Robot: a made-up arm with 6 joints.
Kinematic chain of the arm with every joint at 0, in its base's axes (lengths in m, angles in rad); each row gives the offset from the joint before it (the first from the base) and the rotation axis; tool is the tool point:
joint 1: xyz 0 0 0.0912 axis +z
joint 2: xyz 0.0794 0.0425 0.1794 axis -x
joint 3: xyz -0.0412 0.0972 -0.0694 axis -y
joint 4: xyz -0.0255 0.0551 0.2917 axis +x
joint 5: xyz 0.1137 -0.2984 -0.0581 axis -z
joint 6: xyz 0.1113 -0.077 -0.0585 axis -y
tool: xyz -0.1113 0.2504 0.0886
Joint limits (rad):
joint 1: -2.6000..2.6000
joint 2: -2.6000..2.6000
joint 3: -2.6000..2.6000
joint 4: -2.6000..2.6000
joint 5: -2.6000..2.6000
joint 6: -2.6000..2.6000
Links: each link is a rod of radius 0.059 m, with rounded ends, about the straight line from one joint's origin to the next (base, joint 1, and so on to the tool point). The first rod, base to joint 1, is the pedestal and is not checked.
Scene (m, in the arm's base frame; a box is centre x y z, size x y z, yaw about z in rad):
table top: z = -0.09
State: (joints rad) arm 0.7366 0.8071 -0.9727 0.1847 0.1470 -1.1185
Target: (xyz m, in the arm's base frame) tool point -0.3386 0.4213 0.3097
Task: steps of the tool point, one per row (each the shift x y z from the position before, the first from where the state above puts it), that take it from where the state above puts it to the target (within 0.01 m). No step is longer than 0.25 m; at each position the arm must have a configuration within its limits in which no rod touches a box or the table.
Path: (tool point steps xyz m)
1: -0.0898 0.1285 0.0577
2: -0.1598 0.0941 0.0456
3: -0.2091 0.0219 0.0243
4: -0.2171 -0.0738 -0.0045

